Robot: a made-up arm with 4 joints.
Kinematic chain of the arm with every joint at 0, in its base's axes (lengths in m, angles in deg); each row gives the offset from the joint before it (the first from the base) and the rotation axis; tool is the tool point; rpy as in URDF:
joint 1: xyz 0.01 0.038 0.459 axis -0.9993 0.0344 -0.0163
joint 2: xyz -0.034 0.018 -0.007 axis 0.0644 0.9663 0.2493
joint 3: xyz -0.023 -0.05 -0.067 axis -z
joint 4: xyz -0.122 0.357 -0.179 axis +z
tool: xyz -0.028 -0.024 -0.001 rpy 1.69 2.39 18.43
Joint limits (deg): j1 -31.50..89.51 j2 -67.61..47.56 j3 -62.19..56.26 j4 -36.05..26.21
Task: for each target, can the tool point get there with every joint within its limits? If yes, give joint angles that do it. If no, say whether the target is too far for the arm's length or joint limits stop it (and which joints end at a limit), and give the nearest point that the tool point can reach.
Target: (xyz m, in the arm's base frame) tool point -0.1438 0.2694 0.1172
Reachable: yes | joints 23.48 28.64 33.64 -26.70
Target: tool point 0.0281 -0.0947 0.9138
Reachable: no: joint limits stop it (at a limit: joint 1, joint 2, joint 3, joint 4) | nearest point 0.3214 0.1476 0.6076 | short by 0.488 m
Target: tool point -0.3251 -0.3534 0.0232
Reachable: no: too far | nearest point -0.2452 -0.2507 0.1372 | short by 0.173 m
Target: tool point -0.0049 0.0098 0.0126
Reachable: yes | joints 23.39 -55.05 -38.91 13.47
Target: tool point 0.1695 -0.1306 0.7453
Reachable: no: joint limits stop it (at a limit: joint 1, joint 2, joint 3, joint 4) | nearest point 0.3214 0.1476 0.6076 | short by 0.346 m
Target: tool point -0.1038 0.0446 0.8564
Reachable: no: joint limits stop it (at a limit: joint 2, joint 3) | nearest point -0.4543 0.0550 0.5990 | short by 0.435 m
